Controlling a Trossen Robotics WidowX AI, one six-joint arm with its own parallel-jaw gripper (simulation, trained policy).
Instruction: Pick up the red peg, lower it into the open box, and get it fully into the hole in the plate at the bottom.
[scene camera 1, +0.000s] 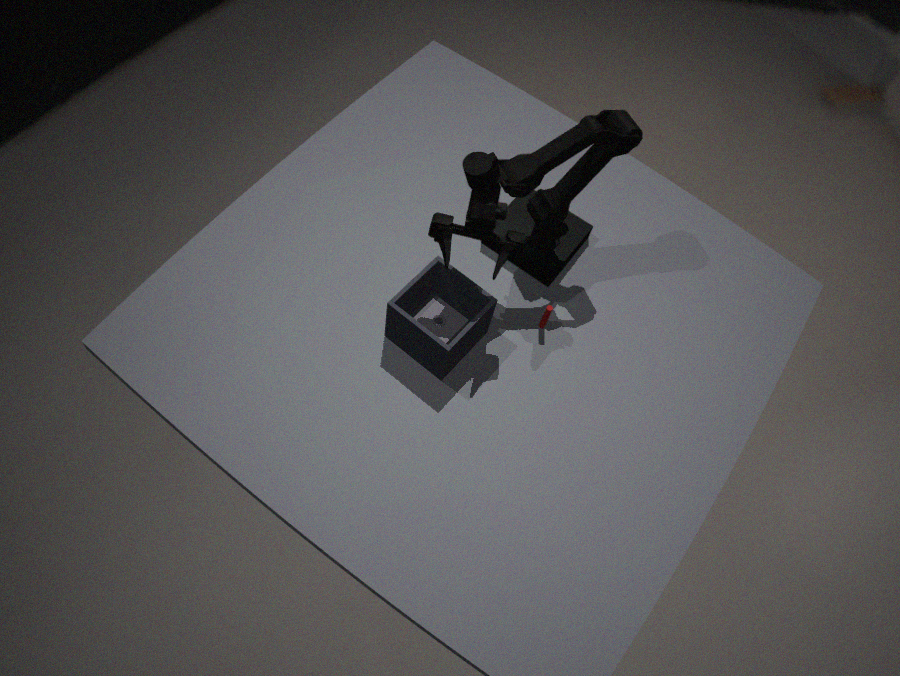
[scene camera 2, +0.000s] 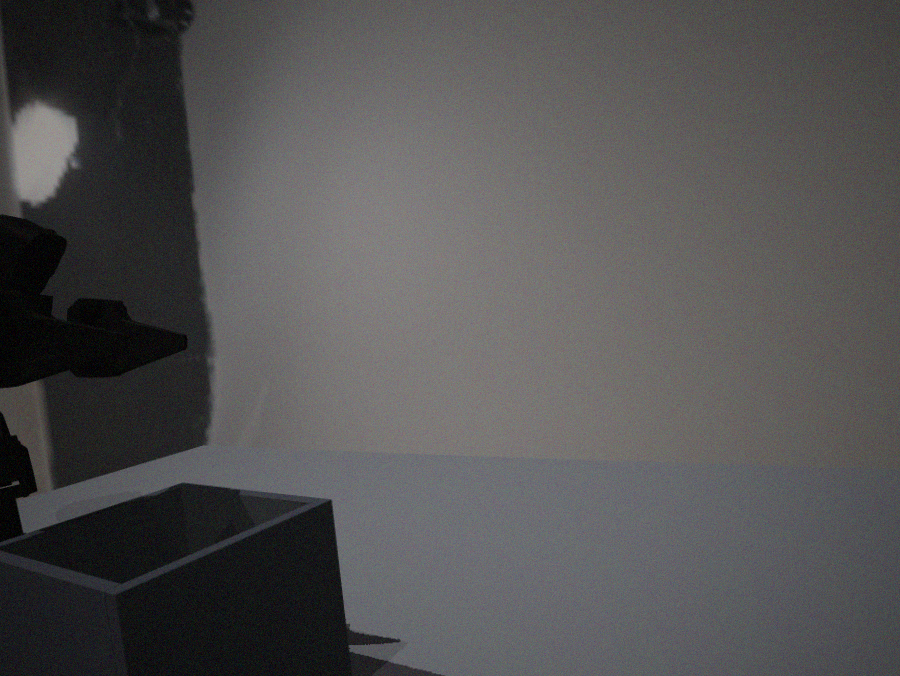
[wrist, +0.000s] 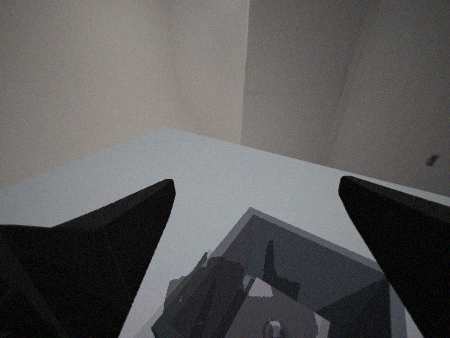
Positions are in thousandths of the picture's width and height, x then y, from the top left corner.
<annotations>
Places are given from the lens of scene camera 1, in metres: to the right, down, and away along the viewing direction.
my gripper (scene camera 1: 523, 405): 0.04, -0.12, 1.44
dark box (scene camera 1: 513, 434): 0.02, -0.09, 1.62
light plate (scene camera 1: 486, 468): -0.03, -0.04, 1.61
</annotations>
